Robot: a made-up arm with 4 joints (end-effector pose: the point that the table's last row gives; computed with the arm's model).
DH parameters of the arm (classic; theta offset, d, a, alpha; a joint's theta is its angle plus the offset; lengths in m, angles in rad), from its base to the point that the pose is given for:
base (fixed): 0 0 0 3.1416
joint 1: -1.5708 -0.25 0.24 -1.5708
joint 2: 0 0.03 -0.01 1.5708
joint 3: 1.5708 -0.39 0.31 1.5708
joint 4: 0 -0.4 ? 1.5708
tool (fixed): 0 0.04 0 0
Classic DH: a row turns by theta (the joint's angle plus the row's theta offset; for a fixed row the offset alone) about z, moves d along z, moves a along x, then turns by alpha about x.
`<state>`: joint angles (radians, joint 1 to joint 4).
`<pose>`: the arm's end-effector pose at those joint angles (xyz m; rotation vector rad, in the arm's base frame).
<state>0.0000 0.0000 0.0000 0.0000</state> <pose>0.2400 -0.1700 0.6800 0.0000 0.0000 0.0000</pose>
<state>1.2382 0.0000 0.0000 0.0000</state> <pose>-0.0823 -0.2824 0.6800 0.0000 0.0000 -1.2382</pose>
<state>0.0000 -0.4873 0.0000 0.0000</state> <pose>0.2400 0.0791 0.8219 -0.4873 0.0000 0.0000</pose>
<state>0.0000 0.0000 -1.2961 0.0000</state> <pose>0.4720 0.3236 0.6800 0.0000 0.0000 1.2961</pose>
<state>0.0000 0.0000 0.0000 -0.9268</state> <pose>0.2480 -0.1700 0.5840 0.0000 -0.9268 0.0000</pose>
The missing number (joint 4, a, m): -0.1
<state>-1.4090 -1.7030 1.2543 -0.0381</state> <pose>-0.7430 -0.1677 0.5236 -0.4037 -1.6933 0.1237</pose>
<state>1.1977 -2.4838 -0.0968 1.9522</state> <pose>0.9277 -0.1214 0.1065 0.7445 -1.4408 1.8939</pose>
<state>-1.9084 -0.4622 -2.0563 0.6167</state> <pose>-0.8539 -0.0174 0.5021 1.2494 0.2611 -1.9973</pose>
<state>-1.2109 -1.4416 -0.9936 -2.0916</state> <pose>-0.3019 0.6933 0.2428 0.7391 -0.9693 2.6588</pose>
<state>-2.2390 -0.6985 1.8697 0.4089</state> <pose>-0.0931 -0.6102 0.6818 0.2443 -0.2208 0.4071</pose>
